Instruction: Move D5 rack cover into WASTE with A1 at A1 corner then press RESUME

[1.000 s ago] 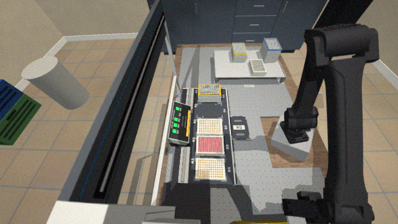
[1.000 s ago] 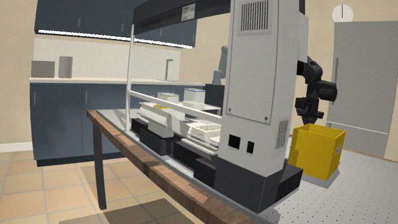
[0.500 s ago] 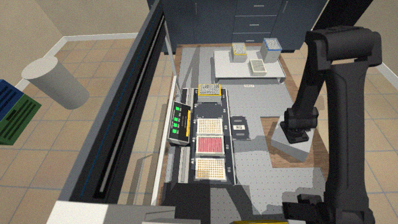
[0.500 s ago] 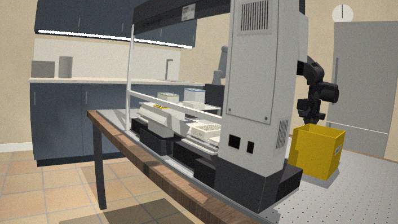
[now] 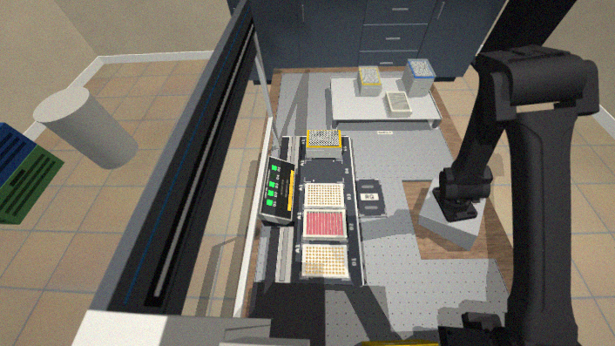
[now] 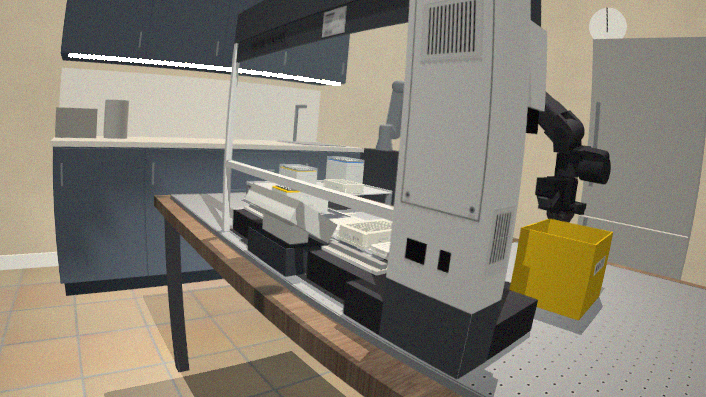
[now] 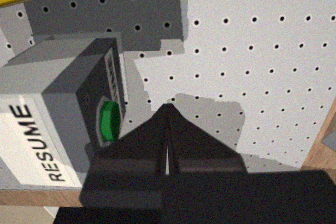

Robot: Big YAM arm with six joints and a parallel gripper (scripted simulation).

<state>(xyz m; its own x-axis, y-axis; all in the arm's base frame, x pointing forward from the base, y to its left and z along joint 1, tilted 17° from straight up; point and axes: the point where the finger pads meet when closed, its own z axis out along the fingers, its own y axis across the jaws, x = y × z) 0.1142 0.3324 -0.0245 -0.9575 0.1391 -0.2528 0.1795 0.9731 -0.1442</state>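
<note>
Now: hand 1 cm short of the green resume key and 4 cm to the right of it. From my hand the other things lie so: yellow waste bin (16 cm ahead, 6 cm to the left, 3 cm below); then clear cover (16 cm ahead, 6 cm to the left, 6 cm below); then spare nest RG (12 cm ahead, 41 cm to the right, 7 cm below).
</note>
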